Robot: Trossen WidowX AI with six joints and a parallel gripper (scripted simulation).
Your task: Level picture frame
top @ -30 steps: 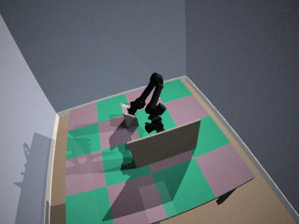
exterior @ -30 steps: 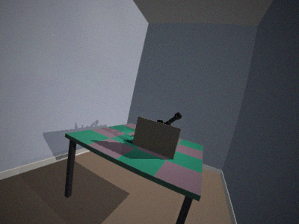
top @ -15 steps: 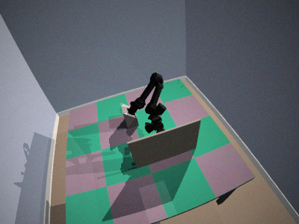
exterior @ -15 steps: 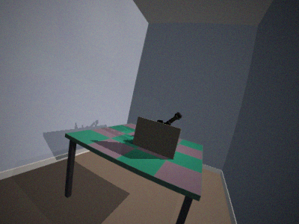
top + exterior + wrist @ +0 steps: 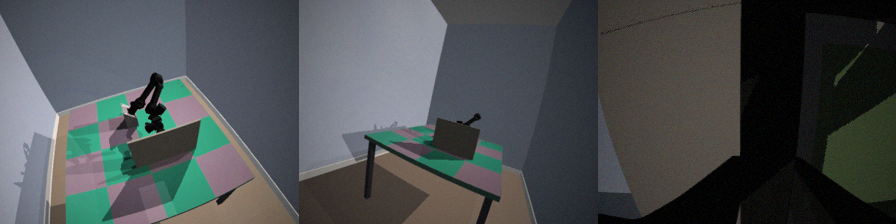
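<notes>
Now: gripper tip 10 mm short of the picture frame and 50 mm above it. From my gripper tip the other things lie so: wall panel: 20 mm ahead, 10 mm to the left, 70 mm below.
</notes>
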